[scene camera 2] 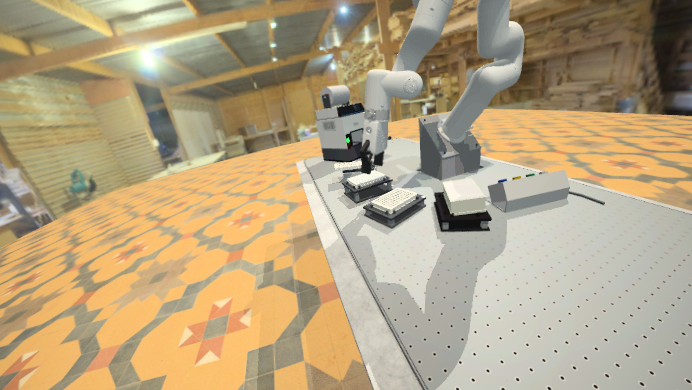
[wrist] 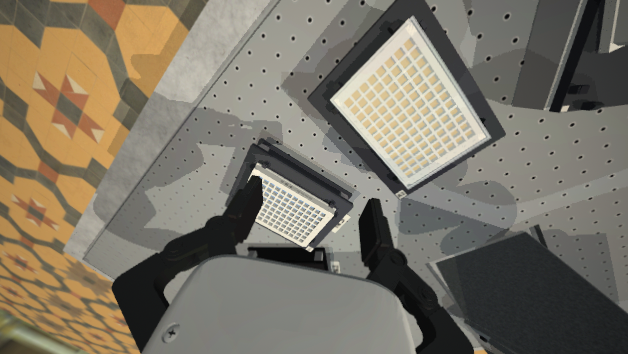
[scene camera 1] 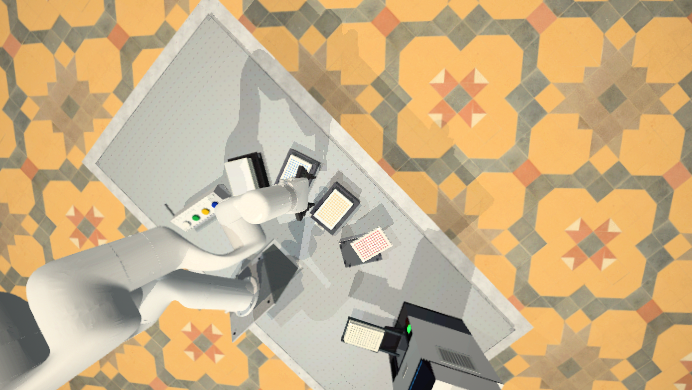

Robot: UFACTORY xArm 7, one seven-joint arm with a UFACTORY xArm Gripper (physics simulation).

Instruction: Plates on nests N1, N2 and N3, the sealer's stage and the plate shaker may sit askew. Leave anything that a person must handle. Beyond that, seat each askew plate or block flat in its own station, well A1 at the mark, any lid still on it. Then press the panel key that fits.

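Observation:
My gripper point(scene camera 1: 309, 191) point(scene camera 2: 372, 165) point(wrist: 313, 199) is open and empty, above and between two nests. The yellow-well plate point(scene camera 1: 334, 207) point(scene camera 2: 367, 180) point(wrist: 410, 107) lies about parallel to its dark nest point(wrist: 438, 40). The blue-well plate point(scene camera 1: 296, 172) point(scene camera 2: 396, 200) point(wrist: 295, 212) lies on its nest point(wrist: 310, 177), partly behind a finger in the wrist view. The red-well plate point(scene camera 1: 371, 244) is turned and overhangs its nest point(scene camera 1: 352, 256). A white block point(scene camera 1: 239, 175) point(scene camera 2: 464, 196) sits offset and tilted on a black station point(scene camera 2: 465, 223). A cream plate point(scene camera 1: 364, 335) lies on the sealer's stage.
The sealer point(scene camera 1: 445, 345) point(scene camera 2: 340, 131) shows a green light. The key panel point(scene camera 2: 530, 192) has white, green point(scene camera 1: 196, 217), yellow point(scene camera 1: 205, 211) and blue point(scene camera 1: 215, 205) keys beside the black station. The arm's grey base point(scene camera 1: 275, 270) point(scene camera 2: 450, 155) stands at the table's edge.

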